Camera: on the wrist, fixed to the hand. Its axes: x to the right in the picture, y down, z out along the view.
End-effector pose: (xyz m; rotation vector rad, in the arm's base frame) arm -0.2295 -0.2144 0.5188 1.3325 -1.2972 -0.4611
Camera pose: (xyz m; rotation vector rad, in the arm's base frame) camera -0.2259 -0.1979 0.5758 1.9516 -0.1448 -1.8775
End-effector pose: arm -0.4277 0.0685 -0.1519 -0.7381 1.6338 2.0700
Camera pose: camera -0.4639 0.0314 -0.1228 -1.0848 0.2678 1.0009
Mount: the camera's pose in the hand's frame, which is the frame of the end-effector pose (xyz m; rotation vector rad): 0.0105 0.0528 -0.0252 -0.1820 -0.3548 -1.5839
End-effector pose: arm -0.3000 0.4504 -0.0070 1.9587 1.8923 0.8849
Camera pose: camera -0.2731 0.4497 0.0460 0.0942 2.1568 0.1409
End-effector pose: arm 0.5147 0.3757 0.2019 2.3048 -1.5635 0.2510
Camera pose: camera 0.4710 0.3585 0.2383 2.7024 0.4643 -0.6694
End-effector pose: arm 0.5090 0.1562 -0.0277 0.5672 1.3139 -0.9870
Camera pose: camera 0.5400 0.2004 -0.0525 -0.9776 1.3755 -2.0334
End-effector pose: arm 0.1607 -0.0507 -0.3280 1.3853 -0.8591 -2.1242
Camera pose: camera 0.1820 -0.1010 -0.3045 -1.0755 -0.4266 2.0172
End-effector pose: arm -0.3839 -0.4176 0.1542 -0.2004 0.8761 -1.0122
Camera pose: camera -0.3650 -0.3914 0.1043 -1.3208 0.3431 -2.2329
